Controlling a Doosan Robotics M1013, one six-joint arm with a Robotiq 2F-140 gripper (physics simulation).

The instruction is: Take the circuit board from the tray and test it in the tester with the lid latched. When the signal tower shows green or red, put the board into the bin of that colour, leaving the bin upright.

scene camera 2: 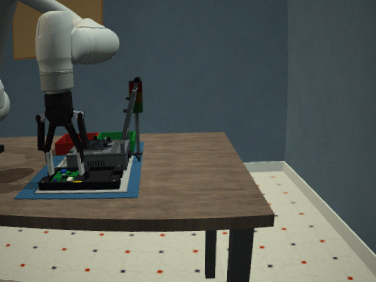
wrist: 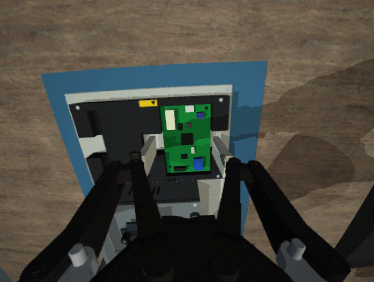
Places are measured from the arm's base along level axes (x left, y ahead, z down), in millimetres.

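Where they show: gripper, fingertip midpoint: (scene camera 2: 66,173) (wrist: 184,144).
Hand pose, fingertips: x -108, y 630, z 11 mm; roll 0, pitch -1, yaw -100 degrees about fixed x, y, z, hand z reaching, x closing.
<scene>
Each offset is from my fingertips to the top centre of the thing. "spot": to the spot under its first point. Level surfaces: height alone.
The green circuit board @(dy -4, dx -3, dz +0 mm) (scene camera 2: 65,175) (wrist: 187,140) lies flat in the black tray @(spot: dy +106, dx +8, dz +10 mm) (scene camera 2: 102,178) (wrist: 122,125). My gripper (scene camera 2: 65,169) (wrist: 184,144) is open, with one finger on each side of the board and a gap to it on both sides in the wrist view. The fingertips are low, at about the tray. The grey tester @(spot: dy +88, dx +103, dz -17 mm) (scene camera 2: 107,158) stands behind the tray, its lid (scene camera 2: 129,117) raised steeply; part of the tester is hidden by the gripper. The signal tower (scene camera 2: 136,96) shows dull red, amber and green sections; I cannot tell that any is lit.
The red bin @(dy -132, dx +347, dz -19 mm) (scene camera 2: 64,145) and the green bin @(spot: dy +92, dx +349, dz -19 mm) (scene camera 2: 132,138) stand behind the tester, partly hidden. The tray and tester are on a blue mat @(dz +26 mm) (scene camera 2: 131,189) (wrist: 155,76) with a white sheet, on the wooden table @(dz +28 mm) (scene camera 2: 200,185) (wrist: 310,30). The table's right edge is beyond the mat.
</scene>
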